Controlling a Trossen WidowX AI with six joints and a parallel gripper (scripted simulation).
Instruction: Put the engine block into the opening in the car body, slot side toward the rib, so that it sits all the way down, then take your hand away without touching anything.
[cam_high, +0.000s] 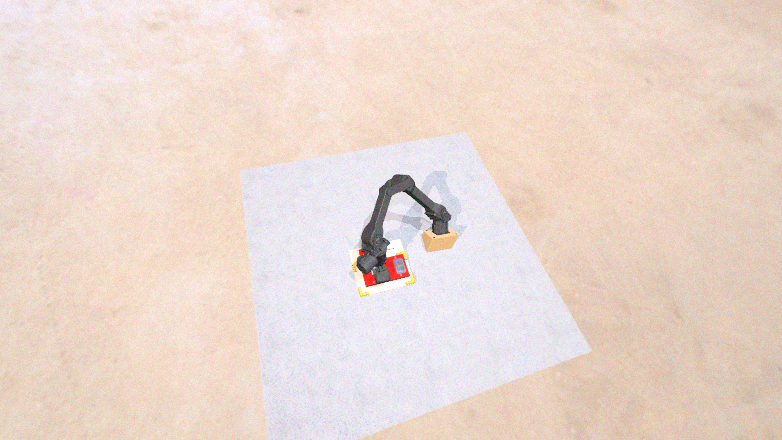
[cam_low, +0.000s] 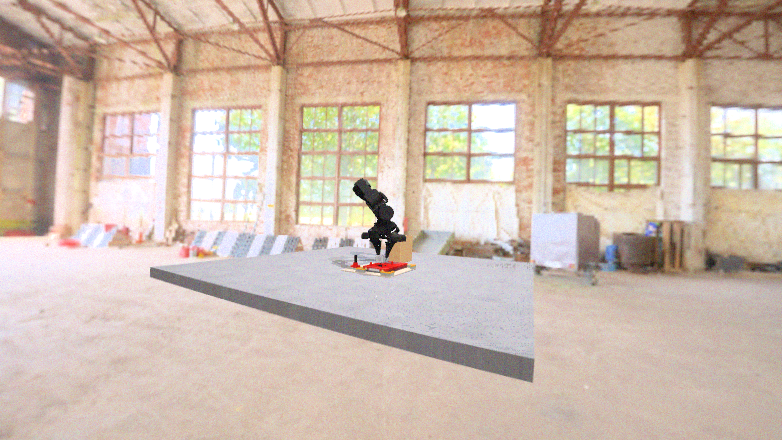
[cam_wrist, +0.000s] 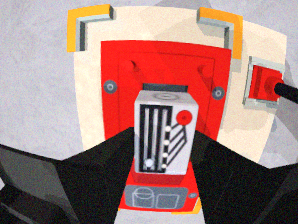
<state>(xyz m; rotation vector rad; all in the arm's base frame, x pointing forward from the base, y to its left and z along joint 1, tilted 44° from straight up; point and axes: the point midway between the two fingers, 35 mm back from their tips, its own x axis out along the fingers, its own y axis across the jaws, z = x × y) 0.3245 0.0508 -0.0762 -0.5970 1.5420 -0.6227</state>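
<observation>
My gripper tip is 10 mm above the engine block. The rest, counted from my gripper tip: black post (40 mm ahead, 110 mm to the right, 20 mm below).
</observation>
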